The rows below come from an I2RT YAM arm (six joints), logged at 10 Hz.
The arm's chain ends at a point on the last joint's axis. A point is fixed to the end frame.
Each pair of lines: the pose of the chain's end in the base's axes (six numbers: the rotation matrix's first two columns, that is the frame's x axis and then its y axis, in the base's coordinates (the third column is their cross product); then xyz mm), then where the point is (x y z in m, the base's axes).
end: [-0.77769, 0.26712, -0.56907, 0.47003, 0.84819, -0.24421, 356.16, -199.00, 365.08]
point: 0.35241 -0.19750 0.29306
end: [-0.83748, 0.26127, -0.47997, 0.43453, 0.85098, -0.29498, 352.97, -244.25, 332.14]
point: 0.34129 -0.24286 0.26097
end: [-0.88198, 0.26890, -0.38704, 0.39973, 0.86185, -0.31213, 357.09, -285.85, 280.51]
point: 0.33841 -0.28255 0.21091
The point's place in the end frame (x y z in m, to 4 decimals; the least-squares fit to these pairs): 0.0443 0.0171 0.0543
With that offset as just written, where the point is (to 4 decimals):
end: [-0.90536, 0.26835, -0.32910, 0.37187, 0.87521, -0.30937, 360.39, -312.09, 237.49]
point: 0.3378 -0.3071 0.1692
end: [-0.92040, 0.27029, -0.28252, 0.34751, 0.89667, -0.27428, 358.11, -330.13, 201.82]
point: 0.3330 -0.3219 0.1347
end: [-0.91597, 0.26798, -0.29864, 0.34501, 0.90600, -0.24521, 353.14, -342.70, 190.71]
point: 0.3296 -0.3331 0.1232
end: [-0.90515, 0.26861, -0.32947, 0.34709, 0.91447, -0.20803, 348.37, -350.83, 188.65]
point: 0.3275 -0.3397 0.1205
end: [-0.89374, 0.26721, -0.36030, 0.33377, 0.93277, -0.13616, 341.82, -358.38, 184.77]
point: 0.3242 -0.3437 0.1164
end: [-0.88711, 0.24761, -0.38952, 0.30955, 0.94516, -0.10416, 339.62, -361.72, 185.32]
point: 0.3242 -0.3462 0.1166
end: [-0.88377, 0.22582, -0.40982, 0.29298, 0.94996, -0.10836, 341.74, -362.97, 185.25]
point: 0.3274 -0.3484 0.1161
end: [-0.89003, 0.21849, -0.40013, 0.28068, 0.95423, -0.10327, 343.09, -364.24, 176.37]
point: 0.3280 -0.3493 0.1074
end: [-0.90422, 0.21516, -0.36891, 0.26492, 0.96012, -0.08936, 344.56, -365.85, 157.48]
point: 0.3272 -0.3496 0.0894
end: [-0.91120, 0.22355, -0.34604, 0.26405, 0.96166, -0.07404, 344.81, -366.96, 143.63]
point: 0.3261 -0.3492 0.0762
